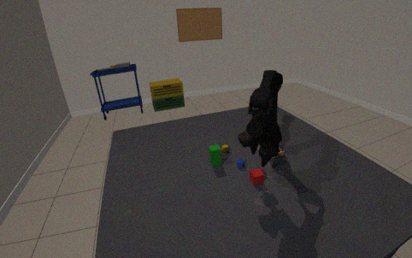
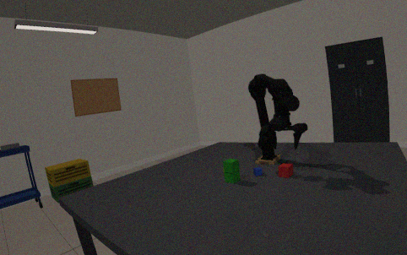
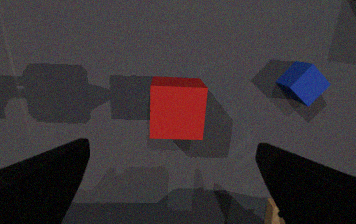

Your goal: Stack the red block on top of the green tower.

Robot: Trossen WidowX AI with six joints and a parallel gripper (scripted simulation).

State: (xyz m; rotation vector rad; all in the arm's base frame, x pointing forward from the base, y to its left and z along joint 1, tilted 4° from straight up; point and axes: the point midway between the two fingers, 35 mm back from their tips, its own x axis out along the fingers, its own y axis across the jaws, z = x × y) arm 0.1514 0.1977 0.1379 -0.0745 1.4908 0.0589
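Now: gripper tip 10 mm to the left of the red block and 90 mm above it. From my gripper tip the other things lie so: small yellow object 70 mm ahead, 280 mm to the right, 100 mm below; small blue block 30 mm ahead, 130 mm to the right, 100 mm below.
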